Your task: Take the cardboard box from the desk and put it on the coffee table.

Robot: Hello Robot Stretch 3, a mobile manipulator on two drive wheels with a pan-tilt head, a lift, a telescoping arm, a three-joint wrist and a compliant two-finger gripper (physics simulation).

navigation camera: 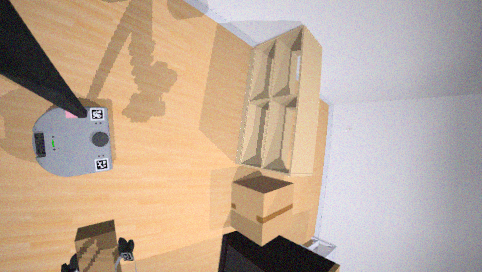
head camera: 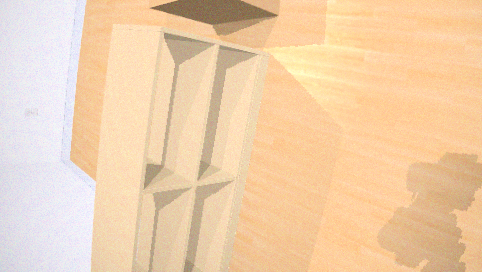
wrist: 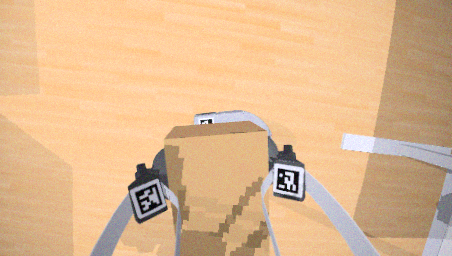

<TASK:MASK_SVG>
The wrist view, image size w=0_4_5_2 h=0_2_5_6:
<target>gripper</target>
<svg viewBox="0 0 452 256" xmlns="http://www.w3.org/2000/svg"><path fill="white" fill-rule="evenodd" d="M164 148L155 155L152 168L146 168L145 163L136 165L135 180L127 186L127 195L112 214L89 256L112 256L133 213L135 221L141 224L168 210L165 199L171 200L178 209L174 256L180 256L181 214L178 198L169 189ZM268 137L269 174L262 183L261 197L262 210L275 256L281 256L263 199L266 191L272 184L273 196L299 202L304 201L306 190L336 227L354 256L380 256L348 212L319 181L305 170L305 164L296 159L293 146L284 145L283 151L278 151L275 142Z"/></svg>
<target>small brown cardboard box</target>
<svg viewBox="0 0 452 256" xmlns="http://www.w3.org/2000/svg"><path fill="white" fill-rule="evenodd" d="M171 202L176 239L178 209ZM268 188L263 199L269 215ZM267 130L251 121L174 126L165 136L163 143L169 189L178 198L181 214L180 256L270 256L270 235L262 210L261 197L262 183L269 174Z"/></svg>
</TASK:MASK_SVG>
